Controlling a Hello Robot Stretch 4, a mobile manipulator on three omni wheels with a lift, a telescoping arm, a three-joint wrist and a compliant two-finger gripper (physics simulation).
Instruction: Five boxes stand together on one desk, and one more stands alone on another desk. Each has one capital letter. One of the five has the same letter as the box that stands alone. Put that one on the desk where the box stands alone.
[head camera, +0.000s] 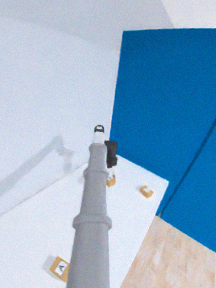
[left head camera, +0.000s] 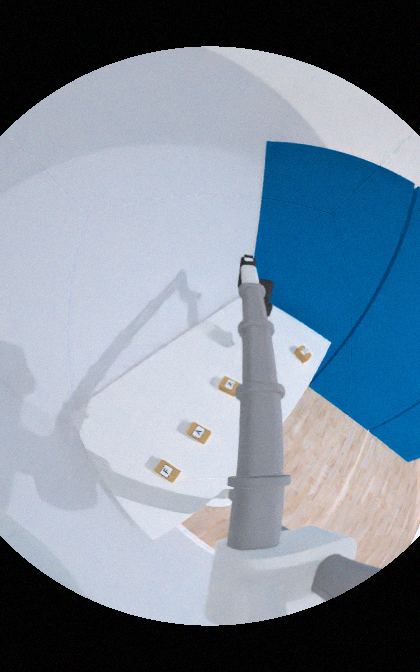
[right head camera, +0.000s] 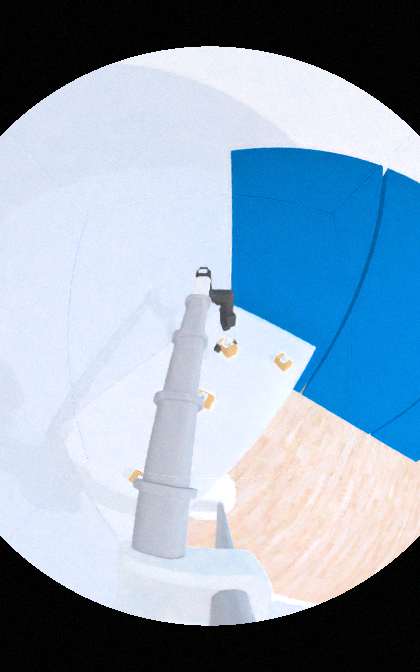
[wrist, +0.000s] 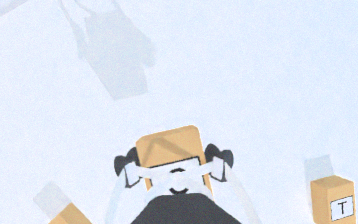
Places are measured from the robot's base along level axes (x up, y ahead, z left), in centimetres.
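Pixels of known places: gripper, fingertip midpoint: (wrist: 173, 158).
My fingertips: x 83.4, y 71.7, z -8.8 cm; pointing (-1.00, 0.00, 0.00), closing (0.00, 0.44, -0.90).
Observation:
Behind a point stands the place of what it marks.
My gripper (right head camera: 226, 345) (wrist: 173, 158) @(x 83.4, y 71.7, z -8.8 cm) is shut on a tan box (head camera: 111, 181) @(x 88.2, y 67.2, z -11.0 cm) (right head camera: 229, 349) (wrist: 170, 142) @(x 88.4, y 73.9, z -7.4 cm) and holds it above the white desk (head camera: 30, 245) @(x 69.3, y 34.2, z 33.3 cm) (left head camera: 125, 425) (right head camera: 250, 395); its shadow falls apart from it. Its white label shows round strokes, but the fingers and wrist hide part of the letter. A box with T (wrist: 332, 200) @(x 74.3, y 73.2, z -39.8 cm) stands at the right in the wrist view. A box with A (head camera: 60, 268) @(x 74.3, y 24.2, z 13.5 cm) (left head camera: 199, 432), a box with F (left head camera: 167, 471) and a box with an unclear letter (left head camera: 229, 386) (right head camera: 207, 400) stand on the desk. The lone box does not show.
The telescoping arm (head camera: 91, 240) @(x 125.9, y 18.9, z -0.1 cm) (left head camera: 261, 425) (right head camera: 171, 440) reaches over the desk and hides part of it. A blue wall panel (head camera: 165, 100) @(x 137.7, y 114.5, z -54.5 cm) (left head camera: 300, 240) (right head camera: 285, 235) stands behind the desk's far right edge. Wooden floor (head camera: 155, 250) @(x -2.7, y 52.5, z -69.5 cm) (left head camera: 330, 460) (right head camera: 300, 490) lies to the right.

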